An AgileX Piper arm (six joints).
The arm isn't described. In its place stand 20 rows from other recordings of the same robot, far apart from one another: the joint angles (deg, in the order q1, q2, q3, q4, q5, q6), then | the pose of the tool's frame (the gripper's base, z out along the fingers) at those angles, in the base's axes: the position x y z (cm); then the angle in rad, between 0 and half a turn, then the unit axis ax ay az.
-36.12 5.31 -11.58 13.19 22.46 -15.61 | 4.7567 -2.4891 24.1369 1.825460 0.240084 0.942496 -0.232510
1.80 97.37 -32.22 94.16 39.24 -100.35 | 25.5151 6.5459 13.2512 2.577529 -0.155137 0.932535 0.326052
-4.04 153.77 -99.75 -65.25 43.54 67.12 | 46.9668 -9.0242 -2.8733 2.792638 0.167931 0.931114 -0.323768
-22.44 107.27 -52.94 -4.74 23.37 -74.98 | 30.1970 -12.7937 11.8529 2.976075 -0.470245 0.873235 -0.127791
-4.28 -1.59 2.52 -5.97 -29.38 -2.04 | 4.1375 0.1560 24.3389 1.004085 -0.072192 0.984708 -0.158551
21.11 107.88 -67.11 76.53 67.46 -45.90 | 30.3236 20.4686 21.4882 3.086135 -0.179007 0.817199 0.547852
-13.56 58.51 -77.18 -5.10 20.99 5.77 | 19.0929 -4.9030 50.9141 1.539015 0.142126 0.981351 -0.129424
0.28 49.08 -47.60 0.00 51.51 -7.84 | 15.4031 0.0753 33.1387 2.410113 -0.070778 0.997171 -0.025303
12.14 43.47 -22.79 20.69 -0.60 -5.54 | 15.3387 3.2651 27.4952 1.876740 0.027239 0.984010 0.176020
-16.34 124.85 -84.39 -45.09 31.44 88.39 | 42.6056 -15.9942 13.2771 2.525307 0.572289 0.812940 -0.107764
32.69 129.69 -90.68 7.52 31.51 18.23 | 39.0631 25.8080 11.1122 2.796919 -0.076871 0.988015 0.133854
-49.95 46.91 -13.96 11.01 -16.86 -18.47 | 9.6617 -12.2774 23.9553 1.991671 0.350023 0.852865 -0.387433
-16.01 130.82 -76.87 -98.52 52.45 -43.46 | 40.2819 -18.9812 10.1988 2.468952 0.697496 -0.537808 0.473563
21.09 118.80 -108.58 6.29 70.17 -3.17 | 41.1438 16.8730 26.3385 2.906978 -0.197838 0.977500 0.073175
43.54 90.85 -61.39 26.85 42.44 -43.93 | 21.1833 23.9565 24.3289 2.748344 -0.571195 0.798327 0.190816
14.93 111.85 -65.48 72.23 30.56 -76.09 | 36.8490 14.3854 15.9113 2.531572 -0.262989 0.925838 0.271404
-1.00 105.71 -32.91 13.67 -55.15 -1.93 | 31.5198 -2.3153 13.9800 1.805711 0.137344 0.988506 -0.063184
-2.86 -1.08 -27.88 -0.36 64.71 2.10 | -0.9183 -0.0059 26.8050 2.107626 0.043542 0.999024 -0.007375
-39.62 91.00 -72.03 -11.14 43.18 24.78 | 25.5627 -22.7242 29.0156 2.598489 0.484933 0.865730 -0.123899
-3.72 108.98 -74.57 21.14 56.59 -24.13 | 36.7447 0.3563 18.7168 2.999586 -0.080168 0.986315 0.144066
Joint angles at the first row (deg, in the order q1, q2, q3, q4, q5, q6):
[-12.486 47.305 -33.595 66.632 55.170 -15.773]
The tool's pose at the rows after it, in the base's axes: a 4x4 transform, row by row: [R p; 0 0 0 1], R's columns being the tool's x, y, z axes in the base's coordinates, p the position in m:
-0.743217 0.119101 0.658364 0.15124; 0.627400 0.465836 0.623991 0.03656; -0.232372 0.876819 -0.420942 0.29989; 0 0 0 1
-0.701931 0.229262 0.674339 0.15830; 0.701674 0.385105 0.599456 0.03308; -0.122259 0.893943 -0.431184 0.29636; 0 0 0 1
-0.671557 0.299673 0.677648 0.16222; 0.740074 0.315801 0.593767 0.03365; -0.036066 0.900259 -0.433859 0.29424; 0 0 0 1
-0.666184 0.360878 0.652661 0.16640; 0.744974 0.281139 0.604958 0.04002; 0.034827 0.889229 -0.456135 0.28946; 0 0 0 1
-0.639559 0.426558 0.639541 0.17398; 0.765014 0.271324 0.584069 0.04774; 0.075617 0.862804 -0.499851 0.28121; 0 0 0 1
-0.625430 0.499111 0.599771 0.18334; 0.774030 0.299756 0.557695 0.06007; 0.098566 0.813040 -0.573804 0.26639; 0 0 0 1
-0.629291 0.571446 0.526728 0.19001; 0.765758 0.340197 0.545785 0.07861; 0.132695 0.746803 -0.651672 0.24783; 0 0 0 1
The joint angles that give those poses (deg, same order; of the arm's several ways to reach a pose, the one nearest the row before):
[-12.486 48.753 -33.596 66.631 54.958 -9.800]
[-12.489 50.292 -33.594 66.692 52.756 -3.144]
[-11.459 51.198 -33.530 67.046 51.093 2.051]
[-7.996 52.693 -33.529 66.172 48.951 6.926]
[-2.675 54.878 -33.528 63.375 43.317 12.954]
[4.140 58.661 -33.529 58.127 37.158 20.124]
[11.515 63.456 -33.529 52.686 32.699 28.113]

